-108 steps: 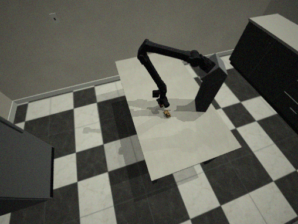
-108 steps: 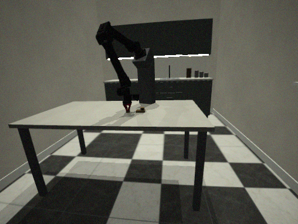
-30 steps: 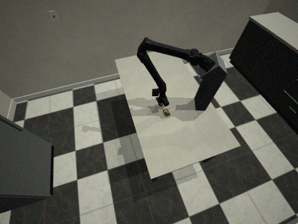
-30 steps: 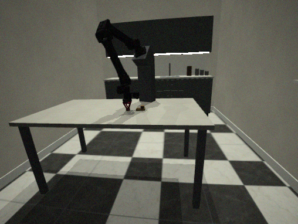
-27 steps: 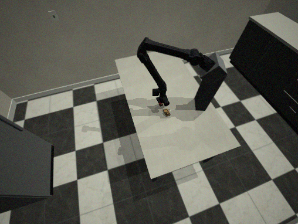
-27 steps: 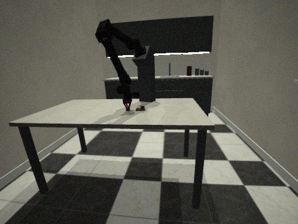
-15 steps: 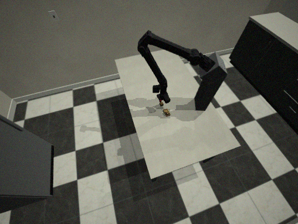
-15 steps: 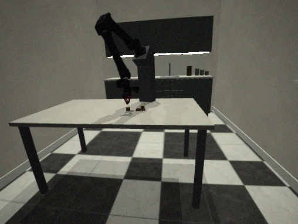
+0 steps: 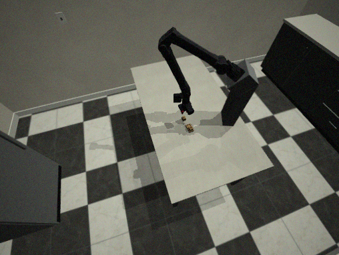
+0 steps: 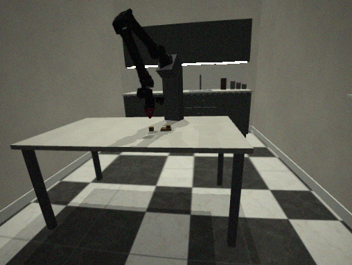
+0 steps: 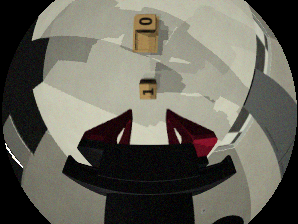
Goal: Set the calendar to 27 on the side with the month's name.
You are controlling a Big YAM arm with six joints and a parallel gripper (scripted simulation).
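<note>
Now: hand 1 cm short of the wooden tray, 11 cm to the right of it and 10 cm above it.
</note>
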